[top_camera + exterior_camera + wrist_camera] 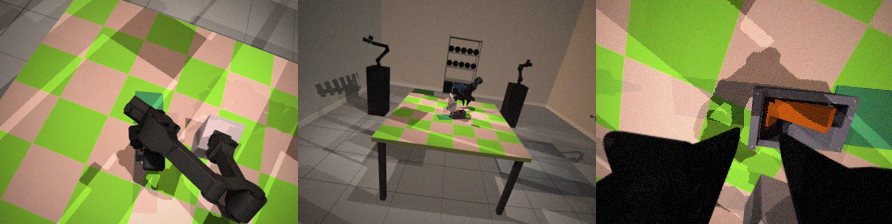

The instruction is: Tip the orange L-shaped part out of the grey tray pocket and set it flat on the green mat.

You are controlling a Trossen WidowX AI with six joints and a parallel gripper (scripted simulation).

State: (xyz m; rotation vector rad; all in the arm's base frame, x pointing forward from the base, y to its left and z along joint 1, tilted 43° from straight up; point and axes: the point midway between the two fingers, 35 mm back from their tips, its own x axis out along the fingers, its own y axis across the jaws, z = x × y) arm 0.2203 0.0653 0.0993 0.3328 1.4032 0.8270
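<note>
The orange L-shaped part is 10 cm below my gripper tip and 4 cm to the right of it. From my gripper tip the other things lie so: green mat (21 cm to the right, 16 cm below, 6 cm ahead).
</note>
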